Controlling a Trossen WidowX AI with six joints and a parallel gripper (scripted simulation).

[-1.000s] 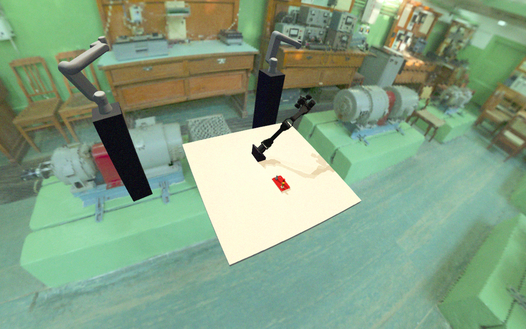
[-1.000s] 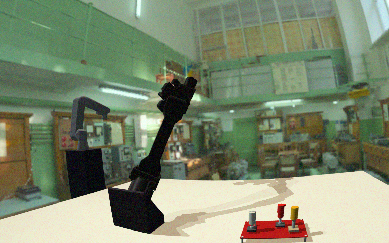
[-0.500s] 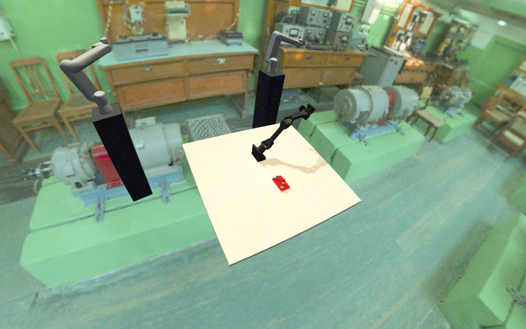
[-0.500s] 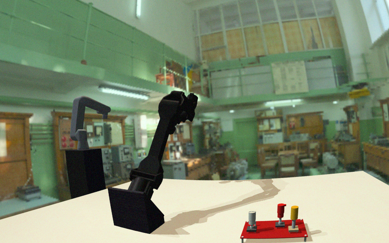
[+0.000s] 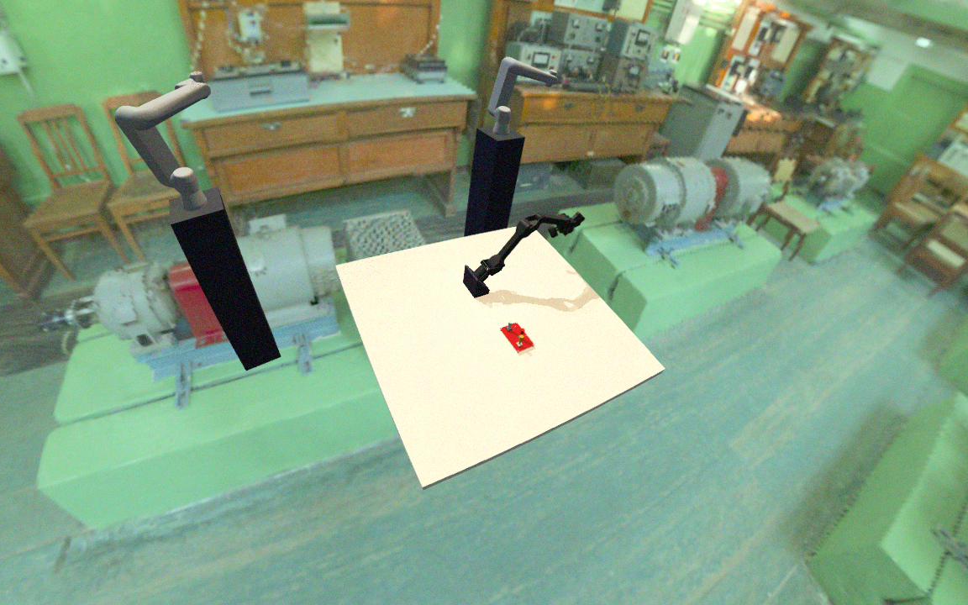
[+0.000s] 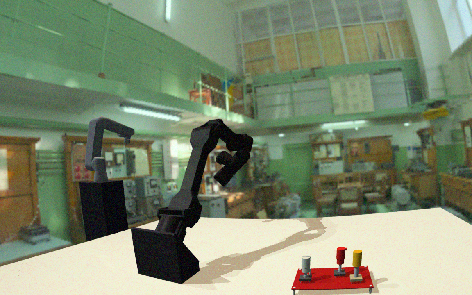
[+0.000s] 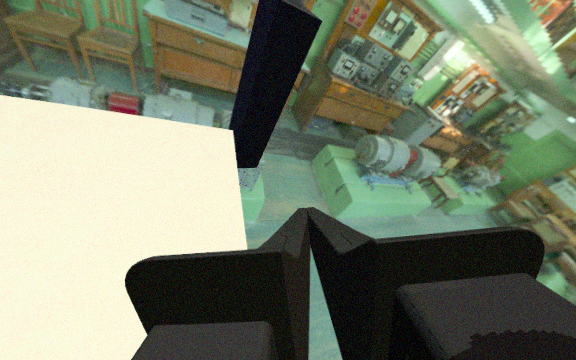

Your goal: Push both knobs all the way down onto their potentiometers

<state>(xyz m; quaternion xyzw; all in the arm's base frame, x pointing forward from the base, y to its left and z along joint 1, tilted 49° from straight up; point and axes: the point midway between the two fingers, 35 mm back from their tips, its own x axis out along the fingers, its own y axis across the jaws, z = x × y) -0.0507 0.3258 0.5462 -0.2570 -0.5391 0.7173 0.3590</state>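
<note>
Right now my gripper tip is 380 mm short of the grey knob, 670 mm to the left of it and 140 mm above it. The rest, counted from my gripper tip: red knob 450 mm ahead, 650 mm to the right, 130 mm below.
</note>
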